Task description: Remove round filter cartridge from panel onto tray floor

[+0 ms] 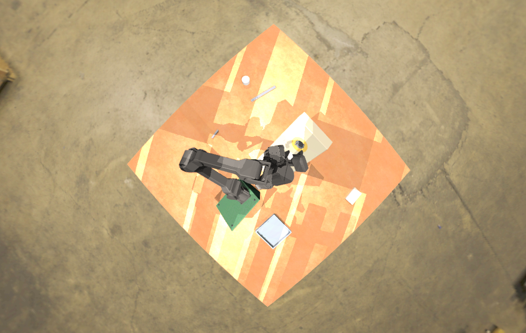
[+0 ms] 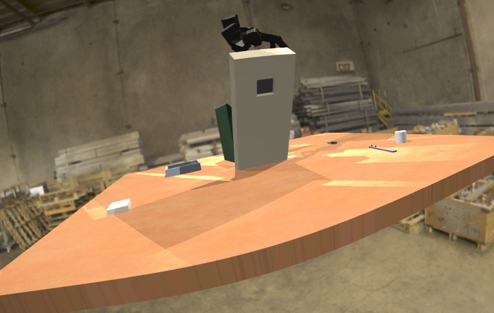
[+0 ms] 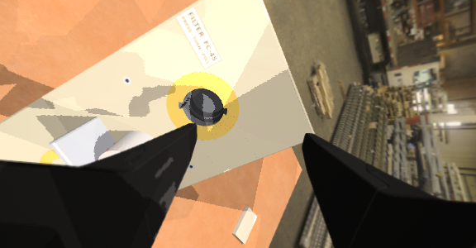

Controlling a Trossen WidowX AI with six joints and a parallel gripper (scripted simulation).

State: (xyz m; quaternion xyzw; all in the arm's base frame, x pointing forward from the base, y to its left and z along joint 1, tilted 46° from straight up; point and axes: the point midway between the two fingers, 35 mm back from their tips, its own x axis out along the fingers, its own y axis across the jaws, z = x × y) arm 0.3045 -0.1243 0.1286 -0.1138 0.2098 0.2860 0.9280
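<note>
My gripper tip is 3 cm past the round white filter cartridge, 1 cm to the left of it and 16 cm above it. From my gripper tip the other things lie so: white block (14 cm ahead, 47 cm to the right, 37 cm below); tray (35 cm behind, 29 cm to the right, 37 cm below).
</note>
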